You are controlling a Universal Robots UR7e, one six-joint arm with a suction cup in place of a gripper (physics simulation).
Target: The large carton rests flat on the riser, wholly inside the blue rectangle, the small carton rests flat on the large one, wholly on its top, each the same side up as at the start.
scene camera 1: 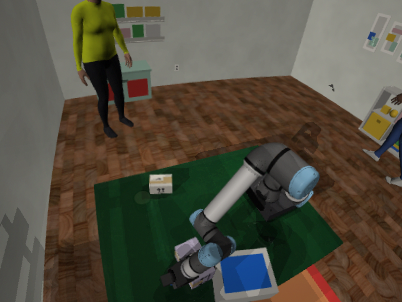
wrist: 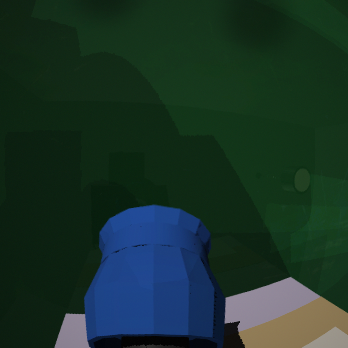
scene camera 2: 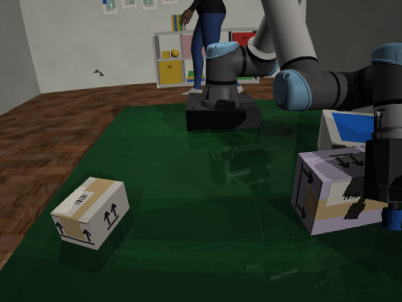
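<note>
The large lilac carton [scene camera 1: 187,247] [scene camera 2: 324,192] [wrist: 273,298] sits on the green mat [scene camera 1: 135,233] just left of the grey riser [scene camera 1: 270,260] [scene camera 2: 324,133], slightly tilted. The riser's blue rectangle [scene camera 1: 245,272] [scene camera 2: 354,128] is bare. The small white carton [scene camera 1: 160,184] [scene camera 2: 90,213] lies far off on the mat. My blue suction cup [scene camera 2: 393,223] [wrist: 153,221] hangs beside the large carton's front face, below its top. Its mouth points at the mat and nothing sticks to it. My wrist covers part of the large carton in the first scene view.
The robot base [scene camera 1: 276,208] [scene camera 2: 224,115] stands at the mat's far side. A person in yellow [scene camera 1: 97,48] stands by a green cabinet [scene camera 1: 137,81]. Another person [scene camera 2: 207,32] stands by a white shelf unit [scene camera 2: 154,62]. Wooden floor surrounds the mat.
</note>
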